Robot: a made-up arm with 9 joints. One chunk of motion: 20 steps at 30 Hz.
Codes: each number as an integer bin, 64 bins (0 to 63) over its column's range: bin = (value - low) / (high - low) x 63, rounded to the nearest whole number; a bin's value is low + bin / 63 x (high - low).
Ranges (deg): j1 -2..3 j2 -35..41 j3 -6..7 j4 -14..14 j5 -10..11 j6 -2..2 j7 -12..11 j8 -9..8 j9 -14..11
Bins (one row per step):
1: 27 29 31 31 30 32 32 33 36
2: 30 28 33 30 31 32 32 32 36
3: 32 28 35 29 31 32 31 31 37
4: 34 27 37 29 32 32 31 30 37
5: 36 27 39 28 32 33 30 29 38
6: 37 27 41 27 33 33 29 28 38
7: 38 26 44 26 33 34 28 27 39
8: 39 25 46 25 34 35 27 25 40
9: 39 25 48 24 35 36 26 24 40
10: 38 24 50 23 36 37 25 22 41
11: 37 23 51 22 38 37 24 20 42
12: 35 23 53 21 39 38 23 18 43
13: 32 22 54 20 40 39 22 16 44
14: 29 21 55 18 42 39 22 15 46
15: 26 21 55 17 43 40 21 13 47
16: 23 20 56 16 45 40 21 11 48
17: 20 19 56 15 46 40 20 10 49
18: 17 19 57 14 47 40 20 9 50
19: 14 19 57 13 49 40 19 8 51
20: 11 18 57 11 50 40 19 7 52
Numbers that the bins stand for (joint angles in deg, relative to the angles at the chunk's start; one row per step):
1: 0.14 -0.02 0.40 -0.22 0.00 0.03 -0.32 -0.10 0.29
2: 0.38 -1.22 0.81 -0.67 0.33 0.03 -0.32 -0.37 0.29
3: 0.54 -1.22 1.22 -1.11 0.33 0.03 -0.68 -0.63 0.68
4: 0.70 -2.43 1.63 -1.11 0.67 0.03 -0.68 -0.90 0.68
5: 0.86 -2.43 2.05 -1.56 0.67 0.10 -1.05 -1.17 1.08
6: 0.94 -2.43 2.46 -2.00 1.00 0.10 -1.41 -1.44 1.08
7: 1.02 -3.63 3.08 -2.44 1.00 0.16 -1.78 -1.71 1.48
8: 1.10 -4.84 3.49 -2.89 1.33 0.22 -2.14 -2.25 1.87
9: 1.10 -4.84 3.90 -3.33 1.67 0.29 -2.51 -2.52 1.87
10: 1.02 -6.05 4.32 -3.78 2.00 0.35 -2.87 -3.06 2.27
11: 0.94 -7.25 4.52 -4.22 2.67 0.35 -3.24 -3.60 2.67
12: 0.78 -7.25 4.94 -4.67 3.00 0.41 -3.60 -4.14 3.06
13: 0.54 -8.46 5.14 -5.11 3.33 0.48 -3.97 -4.68 3.46
14: 0.30 -9.67 5.35 -6.00 4.00 0.48 -3.97 -4.95 4.25
15: 0.06 -9.67 5.35 -6.44 4.33 0.54 -4.33 -5.49 4.65
16: -0.17 -10.87 5.56 -6.89 5.00 0.54 -4.33 -6.03 5.05
17: -0.41 -12.08 5.56 -7.33 5.33 0.54 -4.70 -6.30 5.44
18: -0.65 -12.08 5.76 -7.78 5.67 0.54 -4.70 -6.57 5.84
19: -0.89 -12.08 5.76 -8.22 6.33 0.54 -5.06 -6.84 6.24
20: -1.13 -13.29 5.76 -9.11 6.67 0.54 -5.06 -7.11 6.63

